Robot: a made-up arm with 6 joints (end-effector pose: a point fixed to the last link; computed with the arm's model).
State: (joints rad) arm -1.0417 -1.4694 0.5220 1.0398 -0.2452 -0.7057
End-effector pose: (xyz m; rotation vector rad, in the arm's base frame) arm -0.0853 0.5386 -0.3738 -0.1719 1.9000 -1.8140
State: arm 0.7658 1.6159 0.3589 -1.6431 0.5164 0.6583
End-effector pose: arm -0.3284 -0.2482 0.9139 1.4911 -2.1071 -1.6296
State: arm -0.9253 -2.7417 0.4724 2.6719 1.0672 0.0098
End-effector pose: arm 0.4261 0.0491 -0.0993 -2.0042 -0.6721 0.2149
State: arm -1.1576 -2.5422 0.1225 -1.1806 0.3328 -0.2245
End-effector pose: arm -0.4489 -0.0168 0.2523 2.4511 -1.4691 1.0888
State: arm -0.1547 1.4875 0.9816 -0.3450 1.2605 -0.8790
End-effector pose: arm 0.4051 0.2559 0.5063 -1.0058 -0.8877 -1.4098
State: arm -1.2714 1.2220 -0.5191 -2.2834 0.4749 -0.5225
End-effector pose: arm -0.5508 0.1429 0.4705 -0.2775 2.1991 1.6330
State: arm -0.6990 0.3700 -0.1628 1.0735 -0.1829 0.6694
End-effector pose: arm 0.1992 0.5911 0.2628 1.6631 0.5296 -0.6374
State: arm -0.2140 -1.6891 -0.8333 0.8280 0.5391 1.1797
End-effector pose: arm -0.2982 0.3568 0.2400 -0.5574 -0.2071 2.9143
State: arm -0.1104 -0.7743 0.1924 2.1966 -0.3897 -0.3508
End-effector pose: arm 0.2722 0.7525 0.5328 -1.5985 -2.4763 0.9705
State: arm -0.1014 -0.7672 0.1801 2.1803 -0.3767 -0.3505
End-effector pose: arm 0.2712 0.7527 0.5431 -1.6130 -2.4952 0.9642
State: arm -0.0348 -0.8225 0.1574 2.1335 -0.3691 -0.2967
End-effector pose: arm 0.2719 0.7340 0.5597 -1.5758 -2.4193 0.9771
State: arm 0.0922 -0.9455 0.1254 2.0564 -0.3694 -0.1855
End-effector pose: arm 0.2638 0.6975 0.5784 -1.4599 -2.2573 1.0147
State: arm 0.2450 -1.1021 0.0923 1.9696 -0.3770 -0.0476
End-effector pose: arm 0.2346 0.6572 0.5955 -1.2790 -2.0790 1.0713
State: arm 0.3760 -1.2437 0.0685 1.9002 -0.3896 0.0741
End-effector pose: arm 0.1925 0.6248 0.6108 -1.0962 -1.9417 1.1307
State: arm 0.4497 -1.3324 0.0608 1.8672 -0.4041 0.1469
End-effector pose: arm 0.1606 0.6063 0.6194 -0.9756 -1.8609 1.1724
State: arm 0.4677 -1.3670 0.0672 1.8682 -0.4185 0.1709
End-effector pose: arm 0.1479 0.6016 0.6177 -0.9263 -1.8211 1.1902
